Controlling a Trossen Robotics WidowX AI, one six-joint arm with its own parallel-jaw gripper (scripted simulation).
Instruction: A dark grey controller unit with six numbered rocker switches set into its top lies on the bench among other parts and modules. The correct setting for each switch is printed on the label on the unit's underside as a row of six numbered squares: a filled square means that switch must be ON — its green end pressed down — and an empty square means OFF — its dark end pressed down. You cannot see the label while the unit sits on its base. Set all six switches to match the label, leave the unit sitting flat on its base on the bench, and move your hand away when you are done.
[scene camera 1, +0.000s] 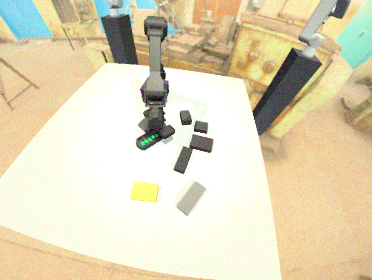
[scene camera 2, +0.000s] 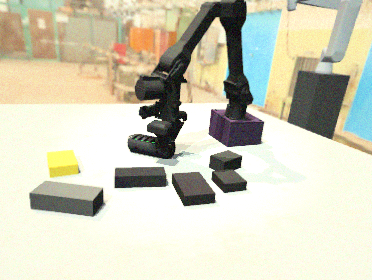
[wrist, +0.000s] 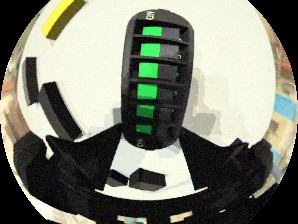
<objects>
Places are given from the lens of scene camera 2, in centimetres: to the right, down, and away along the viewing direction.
my gripper (scene camera 2: 167, 147): -6, 2, 88
yellow block (scene camera 2: 60, 163): -32, 6, 72
</objects>
